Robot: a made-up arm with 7 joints. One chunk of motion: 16 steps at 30 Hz.
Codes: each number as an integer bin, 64 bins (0 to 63) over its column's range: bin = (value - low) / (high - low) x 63, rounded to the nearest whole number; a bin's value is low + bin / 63 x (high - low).
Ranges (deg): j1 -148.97..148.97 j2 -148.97..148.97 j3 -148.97..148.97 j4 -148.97..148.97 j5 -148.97..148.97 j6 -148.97..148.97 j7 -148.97..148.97
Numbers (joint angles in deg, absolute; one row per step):
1: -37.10 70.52 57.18 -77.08 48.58 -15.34 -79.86
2: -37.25 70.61 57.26 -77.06 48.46 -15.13 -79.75
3: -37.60 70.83 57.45 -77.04 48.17 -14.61 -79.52
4: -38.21 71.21 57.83 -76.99 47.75 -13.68 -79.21
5: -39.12 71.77 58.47 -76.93 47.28 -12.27 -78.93
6: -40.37 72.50 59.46 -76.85 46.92 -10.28 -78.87
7: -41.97 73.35 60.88 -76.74 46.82 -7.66 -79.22
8: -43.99 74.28 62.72 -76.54 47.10 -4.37 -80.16
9: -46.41 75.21 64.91 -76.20 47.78 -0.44 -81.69
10: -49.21 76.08 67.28 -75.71 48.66 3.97 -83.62
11: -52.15 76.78 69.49 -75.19 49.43 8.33 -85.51
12: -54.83 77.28 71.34 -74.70 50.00 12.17 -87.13
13: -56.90 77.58 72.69 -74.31 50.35 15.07 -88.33
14: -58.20 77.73 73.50 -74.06 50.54 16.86 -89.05
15: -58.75 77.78 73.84 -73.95 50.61 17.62 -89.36
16: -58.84 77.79 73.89 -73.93 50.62 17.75 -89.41
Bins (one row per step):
1: 24 46 44 15 42 28 15
2: 24 46 44 15 42 28 15
3: 24 46 44 15 42 28 15
4: 23 47 44 15 42 29 15
5: 23 47 44 15 41 29 15
6: 23 47 44 15 41 29 15
7: 23 47 44 15 41 30 15
8: 22 47 45 15 41 31 15
9: 22 47 45 15 42 31 14
10: 21 48 46 15 42 32 14
11: 20 48 46 16 42 33 13
12: 20 48 47 16 42 34 13
13: 19 48 47 16 42 35 13
14: 19 48 47 16 42 35 13
15: 19 48 47 16 42 35 13
16: 19 48 47 16 42 35 13

